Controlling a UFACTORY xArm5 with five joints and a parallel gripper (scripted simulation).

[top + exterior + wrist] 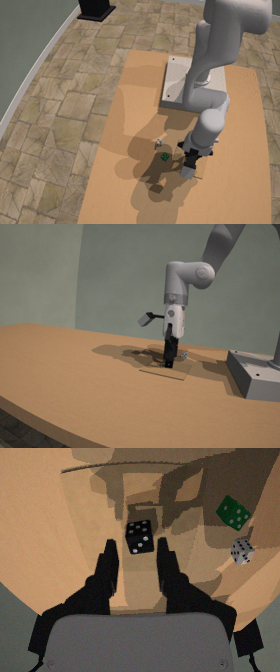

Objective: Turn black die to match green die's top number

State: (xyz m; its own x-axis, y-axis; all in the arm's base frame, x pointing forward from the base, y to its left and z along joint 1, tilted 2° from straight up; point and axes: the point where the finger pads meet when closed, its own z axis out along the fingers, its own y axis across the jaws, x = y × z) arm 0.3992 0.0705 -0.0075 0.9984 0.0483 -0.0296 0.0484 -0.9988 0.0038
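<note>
Right now the black die is 4 cm below my hand. The rest, counted from my hand: tan mat (5 cm below); green die (4 cm ahead, 10 cm to the right, 4 cm below); white die (2 cm behind, 14 cm to the right, 4 cm below).
</note>
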